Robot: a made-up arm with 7 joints.
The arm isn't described. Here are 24 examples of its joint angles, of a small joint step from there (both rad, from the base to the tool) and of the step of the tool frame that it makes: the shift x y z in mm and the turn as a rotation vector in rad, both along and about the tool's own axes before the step.
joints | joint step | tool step
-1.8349 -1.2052 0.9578 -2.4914 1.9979 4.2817 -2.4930 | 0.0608 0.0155 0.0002 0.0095 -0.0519 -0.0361 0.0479 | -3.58 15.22 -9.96 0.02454 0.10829 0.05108
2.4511 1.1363 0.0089 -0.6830 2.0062 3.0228 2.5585 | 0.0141 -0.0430 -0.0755 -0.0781 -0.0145 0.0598 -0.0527 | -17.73 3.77 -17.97 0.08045 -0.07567 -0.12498
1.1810 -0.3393 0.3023 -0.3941 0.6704 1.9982 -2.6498 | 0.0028 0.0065 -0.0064 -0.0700 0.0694 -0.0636 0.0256 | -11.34 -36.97 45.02 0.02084 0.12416 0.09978
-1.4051 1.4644 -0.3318 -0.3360 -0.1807 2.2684 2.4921 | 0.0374 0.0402 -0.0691 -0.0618 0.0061 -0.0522 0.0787 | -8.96 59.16 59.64 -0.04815 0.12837 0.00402
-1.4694 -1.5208 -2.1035 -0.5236 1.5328 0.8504 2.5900 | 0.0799 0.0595 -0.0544 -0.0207 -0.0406 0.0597 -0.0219 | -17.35 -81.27 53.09 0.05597 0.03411 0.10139
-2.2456 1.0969 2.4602 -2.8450 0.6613 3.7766 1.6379 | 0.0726 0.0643 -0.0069 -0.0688 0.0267 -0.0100 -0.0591 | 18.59 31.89 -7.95 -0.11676 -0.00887 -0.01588
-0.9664 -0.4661 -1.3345 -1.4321 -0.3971 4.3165 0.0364 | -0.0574 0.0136 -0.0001 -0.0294 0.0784 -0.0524 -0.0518 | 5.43 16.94 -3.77 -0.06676 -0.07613 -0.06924
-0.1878 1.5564 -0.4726 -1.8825 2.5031 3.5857 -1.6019 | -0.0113 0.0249 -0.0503 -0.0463 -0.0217 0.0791 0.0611 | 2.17 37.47 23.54 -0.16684 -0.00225 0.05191
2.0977 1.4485 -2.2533 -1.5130 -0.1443 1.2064 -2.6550 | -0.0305 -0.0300 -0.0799 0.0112 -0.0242 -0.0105 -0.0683 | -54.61 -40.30 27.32 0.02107 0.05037 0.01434
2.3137 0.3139 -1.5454 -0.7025 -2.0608 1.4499 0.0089 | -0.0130 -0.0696 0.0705 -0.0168 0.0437 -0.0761 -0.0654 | 4.75 -34.94 41.41 0.13008 -0.07904 -0.10727
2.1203 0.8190 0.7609 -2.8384 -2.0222 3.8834 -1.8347 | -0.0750 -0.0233 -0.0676 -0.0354 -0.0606 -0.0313 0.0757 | 30.70 -6.30 -27.75 0.05802 -0.03714 0.11364
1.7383 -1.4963 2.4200 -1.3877 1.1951 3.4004 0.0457 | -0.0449 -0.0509 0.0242 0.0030 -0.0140 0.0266 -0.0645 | -37.16 40.76 27.83 -0.04801 -0.01688 -0.08726
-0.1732 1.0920 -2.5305 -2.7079 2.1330 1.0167 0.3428 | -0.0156 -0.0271 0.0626 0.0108 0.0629 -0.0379 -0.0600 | 23.77 7.60 17.14 0.01287 -0.05731 -0.04160
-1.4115 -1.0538 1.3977 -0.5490 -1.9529 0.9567 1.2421 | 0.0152 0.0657 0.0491 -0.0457 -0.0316 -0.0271 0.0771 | -37.40 -36.91 30.12 -0.02865 -0.02288 0.00649
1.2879 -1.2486 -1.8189 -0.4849 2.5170 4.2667 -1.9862 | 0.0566 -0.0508 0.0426 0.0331 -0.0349 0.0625 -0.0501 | -14.52 7.05 41.39 -0.06679 -0.07255 -0.04828
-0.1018 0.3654 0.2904 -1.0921 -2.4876 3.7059 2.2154 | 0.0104 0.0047 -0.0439 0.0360 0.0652 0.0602 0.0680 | 10.85 13.76 -15.40 0.02910 0.00697 0.10850
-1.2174 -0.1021 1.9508 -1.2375 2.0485 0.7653 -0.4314 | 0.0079 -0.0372 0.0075 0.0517 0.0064 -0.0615 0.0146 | 24.99 12.68 37.83 0.01478 -0.10630 0.01534
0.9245 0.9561 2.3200 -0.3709 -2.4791 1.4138 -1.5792 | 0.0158 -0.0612 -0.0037 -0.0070 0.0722 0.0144 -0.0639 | 6.17 -2.78 -76.03 -0.08427 0.05880 -0.08304
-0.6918 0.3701 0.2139 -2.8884 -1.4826 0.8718 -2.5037 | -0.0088 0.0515 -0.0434 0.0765 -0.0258 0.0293 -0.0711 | -35.29 -19.50 4.89 -0.04784 -0.00245 -0.06770
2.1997 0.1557 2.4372 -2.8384 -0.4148 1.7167 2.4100 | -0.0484 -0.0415 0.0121 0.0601 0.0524 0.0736 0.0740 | 18.25 -27.07 -27.95 0.00595 -0.10944 0.13777
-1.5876 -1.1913 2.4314 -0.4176 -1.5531 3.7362 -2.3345 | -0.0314 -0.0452 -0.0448 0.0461 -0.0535 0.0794 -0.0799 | 31.02 20.06 -4.99 -0.09606 0.00133 -0.16265
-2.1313 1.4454 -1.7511 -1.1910 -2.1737 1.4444 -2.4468 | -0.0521 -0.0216 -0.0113 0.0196 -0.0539 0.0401 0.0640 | 9.65 48.41 -10.56 0.01158 -0.06845 0.02851
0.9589 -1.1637 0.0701 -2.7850 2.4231 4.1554 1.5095 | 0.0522 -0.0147 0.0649 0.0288 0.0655 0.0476 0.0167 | 12.99 9.85 -34.76 -0.03750 0.01407 -0.00487
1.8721 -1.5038 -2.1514 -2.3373 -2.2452 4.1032 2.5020 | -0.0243 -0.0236 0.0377 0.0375 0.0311 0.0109 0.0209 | 9.22 -23.35 -9.22 0.06342 0.01915 -0.01610
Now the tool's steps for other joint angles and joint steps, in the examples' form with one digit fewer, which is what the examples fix.
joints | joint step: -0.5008 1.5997 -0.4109 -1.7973 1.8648 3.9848 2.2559 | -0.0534 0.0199 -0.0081 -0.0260 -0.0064 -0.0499 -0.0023
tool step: 20.2 -18.8 43.6 0.0168 0.0755 -0.0254
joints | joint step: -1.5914 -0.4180 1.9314 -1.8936 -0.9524 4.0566 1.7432 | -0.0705 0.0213 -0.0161 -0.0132 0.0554 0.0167 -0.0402
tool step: 35.9 41.9 -39.5 -0.0408 0.1036 0.0142
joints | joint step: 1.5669 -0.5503 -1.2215 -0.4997 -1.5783 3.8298 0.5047 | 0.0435 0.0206 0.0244 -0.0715 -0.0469 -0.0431 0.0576
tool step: -15.5 -61.9 29.2 0.0670 -0.0381 0.1187
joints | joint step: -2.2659 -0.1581 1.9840 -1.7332 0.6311 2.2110 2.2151 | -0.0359 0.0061 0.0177 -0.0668 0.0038 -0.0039 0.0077
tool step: 36.7 -18.6 27.5 -0.0281 0.0464 0.0599
